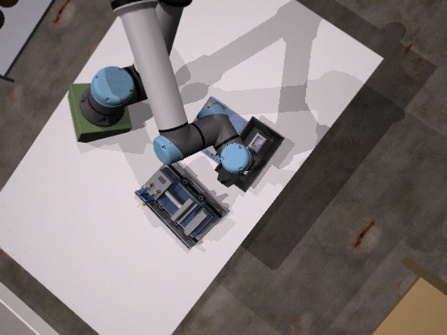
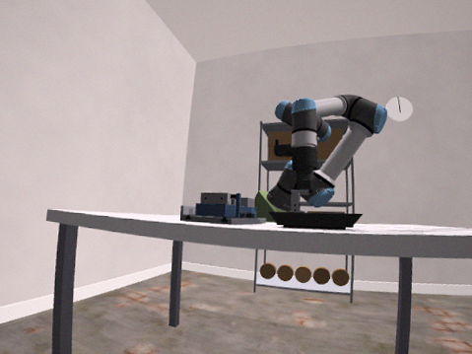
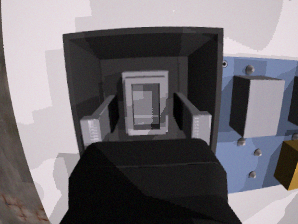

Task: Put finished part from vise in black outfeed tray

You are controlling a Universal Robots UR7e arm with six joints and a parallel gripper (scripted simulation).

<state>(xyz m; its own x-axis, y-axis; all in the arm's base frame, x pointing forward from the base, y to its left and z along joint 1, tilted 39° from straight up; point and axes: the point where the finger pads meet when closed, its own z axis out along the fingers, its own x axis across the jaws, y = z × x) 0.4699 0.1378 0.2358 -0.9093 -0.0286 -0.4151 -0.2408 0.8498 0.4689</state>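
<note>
The grey block lies 120 mm behind my hand, 20 mm to the right of it and 30 mm below it. Also, from my hand: blue fixture plate (170 mm behind, 10 mm to the left, 50 mm below); brass block (230 mm behind, 40 mm to the left, 30 mm below); blue vise (40 mm behind, 260 mm to the right, 20 mm below).
</note>
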